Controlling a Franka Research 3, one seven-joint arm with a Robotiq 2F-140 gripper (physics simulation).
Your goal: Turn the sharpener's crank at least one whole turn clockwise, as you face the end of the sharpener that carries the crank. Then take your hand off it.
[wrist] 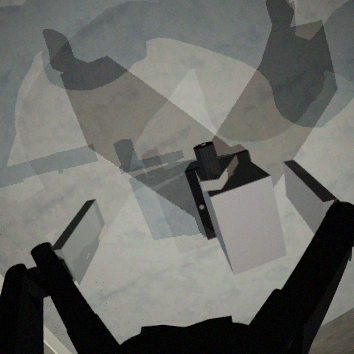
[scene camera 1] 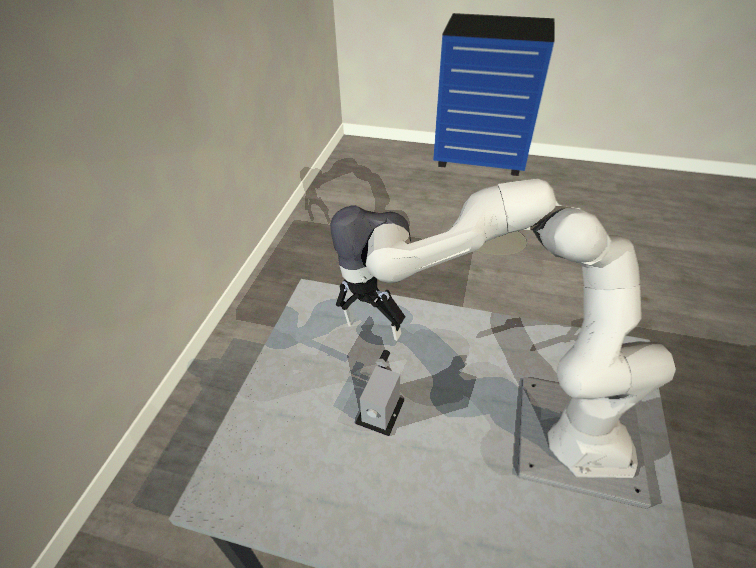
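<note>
The grey box-shaped sharpener (scene camera 1: 380,396) (wrist: 250,227) stands upright on its black base, with a round hole in its near end in the scene view. Its crank is at the far end: a black cylindrical handle (scene camera 1: 384,355) (wrist: 206,159) on a light crank arm (wrist: 216,184). The handle stands at the upper part of that end. My gripper (scene camera 1: 372,329) (wrist: 189,197) is wide open and empty, above and beyond the crank end. In the wrist view the handle shows between the spread fingers, apart from both. Part of the crank arm is hidden behind the handle.
The sharpener is on a light grey table (scene camera 1: 440,488). The robot's base stands on a grey mounting plate (scene camera 1: 528,427) at the right. A blue drawer cabinet (scene camera 1: 491,103) stands on the floor behind the table. A wall (scene camera 1: 152,183) is at the left. Arm shadows cross the table.
</note>
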